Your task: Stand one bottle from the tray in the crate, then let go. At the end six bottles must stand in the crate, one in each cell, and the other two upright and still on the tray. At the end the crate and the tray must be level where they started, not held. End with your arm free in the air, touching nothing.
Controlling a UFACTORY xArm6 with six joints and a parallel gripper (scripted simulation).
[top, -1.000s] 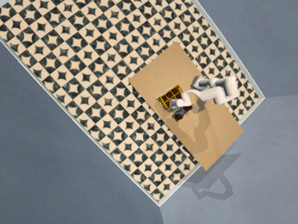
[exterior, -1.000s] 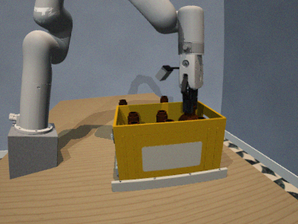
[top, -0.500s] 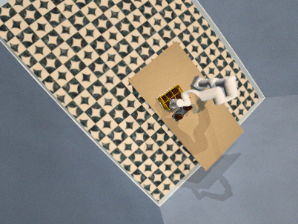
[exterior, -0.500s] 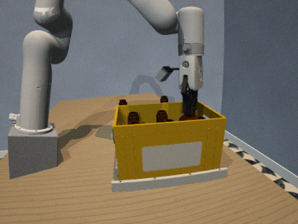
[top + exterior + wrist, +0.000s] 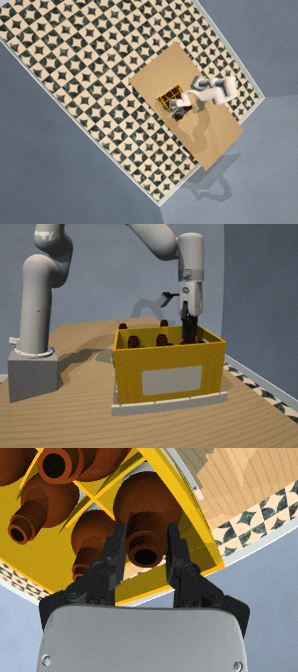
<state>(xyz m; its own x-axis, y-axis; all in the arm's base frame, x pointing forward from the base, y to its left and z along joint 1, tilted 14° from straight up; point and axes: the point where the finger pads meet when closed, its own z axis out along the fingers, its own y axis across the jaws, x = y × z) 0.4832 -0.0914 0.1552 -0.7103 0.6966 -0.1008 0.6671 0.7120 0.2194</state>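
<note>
Now: the yellow crate 9 cm below my hand, 9 cm behind it and 4 cm to the right of it. From my hand the other things lie so: grey tray 21 cm to the left, 16 cm below, 11 cm behind.
</note>
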